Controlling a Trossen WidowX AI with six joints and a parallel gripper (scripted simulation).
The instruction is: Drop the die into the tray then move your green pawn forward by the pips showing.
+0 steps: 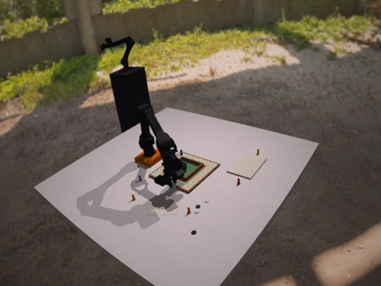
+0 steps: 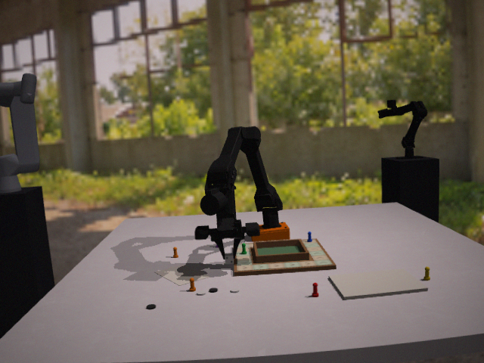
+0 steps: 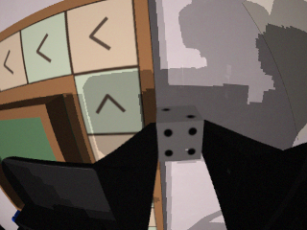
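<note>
Now: the green pawn 7 cm behind my gripper tip and 5 cm to the left of it. Also, from my gripper tip: blue pawn 14 cm behind, 28 cm to the left; then purple pawn 21 cm behind, 2 cm to the right, 1 cm below; then white die right at my gripper tip.
</note>
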